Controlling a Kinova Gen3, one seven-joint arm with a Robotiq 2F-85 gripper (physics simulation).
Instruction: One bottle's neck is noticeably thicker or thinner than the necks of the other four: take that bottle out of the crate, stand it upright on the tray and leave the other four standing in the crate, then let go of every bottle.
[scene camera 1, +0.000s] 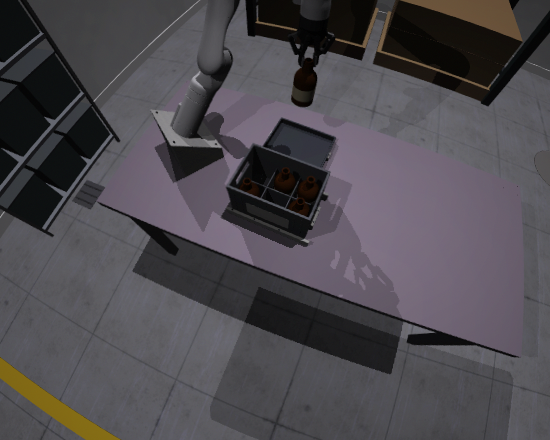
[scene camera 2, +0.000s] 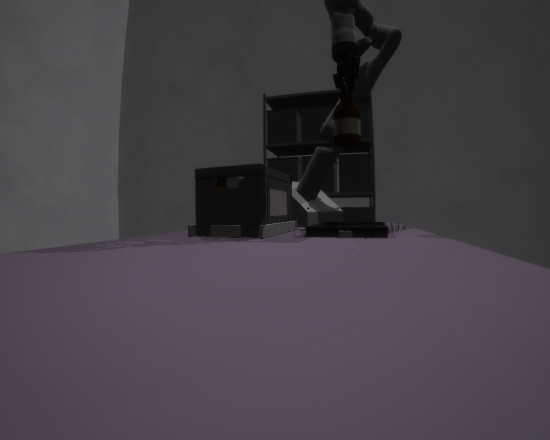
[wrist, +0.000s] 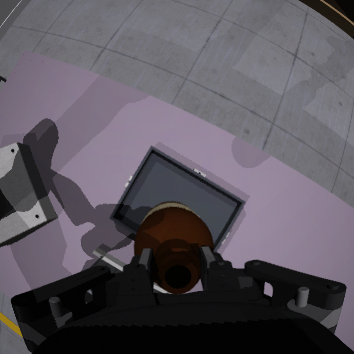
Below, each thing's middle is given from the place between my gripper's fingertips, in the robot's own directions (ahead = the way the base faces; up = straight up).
Now: hand 60 mm above the brown bottle (scene camera 1: 305, 79).
